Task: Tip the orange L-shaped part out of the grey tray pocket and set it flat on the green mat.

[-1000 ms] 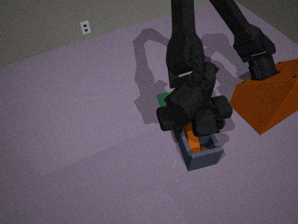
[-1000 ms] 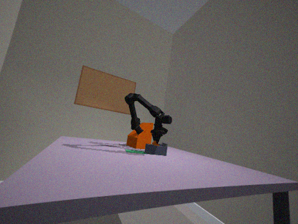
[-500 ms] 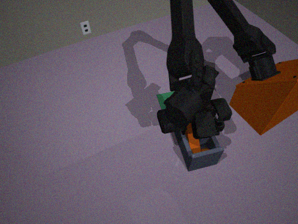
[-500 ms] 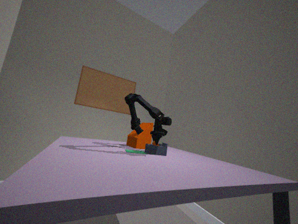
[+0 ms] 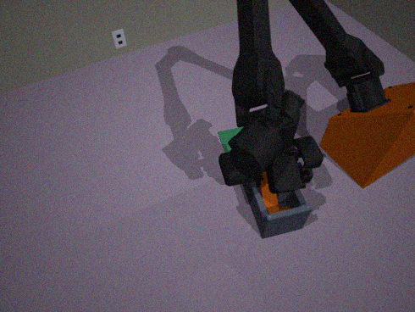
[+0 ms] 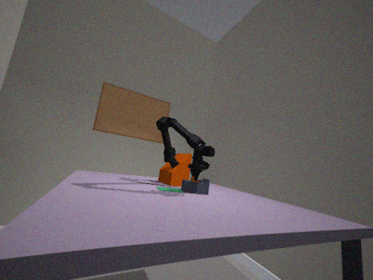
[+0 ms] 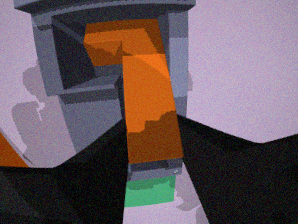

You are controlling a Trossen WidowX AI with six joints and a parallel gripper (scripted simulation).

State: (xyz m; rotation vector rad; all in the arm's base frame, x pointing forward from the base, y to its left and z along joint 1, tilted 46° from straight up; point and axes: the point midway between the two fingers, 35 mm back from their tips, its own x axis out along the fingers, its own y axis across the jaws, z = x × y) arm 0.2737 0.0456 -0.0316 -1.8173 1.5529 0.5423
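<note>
My gripper tip is 30 mm past the green mat, 140 mm to the left of it and 80 mm above it. The rest, counted from my gripper tip: orange L-shaped part 10 mm behind, 40 mm to the left, 30 mm below.
</note>
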